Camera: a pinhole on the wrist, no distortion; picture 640 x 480 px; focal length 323.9 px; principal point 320.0 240.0 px. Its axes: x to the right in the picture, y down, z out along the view. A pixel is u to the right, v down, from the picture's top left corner.
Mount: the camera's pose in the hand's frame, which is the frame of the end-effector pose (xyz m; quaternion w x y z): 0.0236 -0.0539 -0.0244 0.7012 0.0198 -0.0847 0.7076
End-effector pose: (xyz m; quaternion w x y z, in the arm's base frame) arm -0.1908 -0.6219 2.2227 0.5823 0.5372 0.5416 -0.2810
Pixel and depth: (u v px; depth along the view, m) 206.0 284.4 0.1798
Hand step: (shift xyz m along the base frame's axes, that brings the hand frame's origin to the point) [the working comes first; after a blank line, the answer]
In the camera's frame: -0.0633 0.0246 0.1798

-0.0878 -0.1733 -0.0539
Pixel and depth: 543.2 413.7 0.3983
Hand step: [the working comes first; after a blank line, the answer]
In the camera's frame: 0.2745 0.2136 0.3983

0.2130 -0.3779 0.2013
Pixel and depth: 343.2 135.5 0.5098
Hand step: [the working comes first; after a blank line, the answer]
In the camera's frame: 0.0365 -0.1645 0.5098

0.1155 -0.4521 -0.2425
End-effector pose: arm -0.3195 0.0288 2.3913 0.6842 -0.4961 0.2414 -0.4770
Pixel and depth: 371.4 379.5 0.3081
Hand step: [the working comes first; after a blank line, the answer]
In the camera's frame: 0.0489 0.1327 0.3081

0.1402 0.2427 0.1342
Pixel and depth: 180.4 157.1 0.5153
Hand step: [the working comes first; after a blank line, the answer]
In the camera's frame: -0.2221 -0.1319 0.5153

0.2753 0.0895 0.5146
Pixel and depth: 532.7 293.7 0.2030
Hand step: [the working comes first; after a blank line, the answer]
In the camera's frame: 0.1333 0.0337 0.2030

0.1610 0.1158 0.0272
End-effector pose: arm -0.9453 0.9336 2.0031 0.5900 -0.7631 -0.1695 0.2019
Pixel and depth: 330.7 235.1 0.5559
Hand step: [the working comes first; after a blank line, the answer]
In the camera's frame: 0.0184 -0.0084 0.5559

-0.2862 0.4578 -0.0008
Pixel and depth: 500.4 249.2 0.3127
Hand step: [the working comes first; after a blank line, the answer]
In the camera's frame: 0.1742 0.0089 0.3127

-0.1693 0.2306 -0.1367
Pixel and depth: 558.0 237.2 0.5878
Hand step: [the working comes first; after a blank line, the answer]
In the camera's frame: 0.4319 -0.0051 0.5878

-0.3355 0.4283 -0.4116
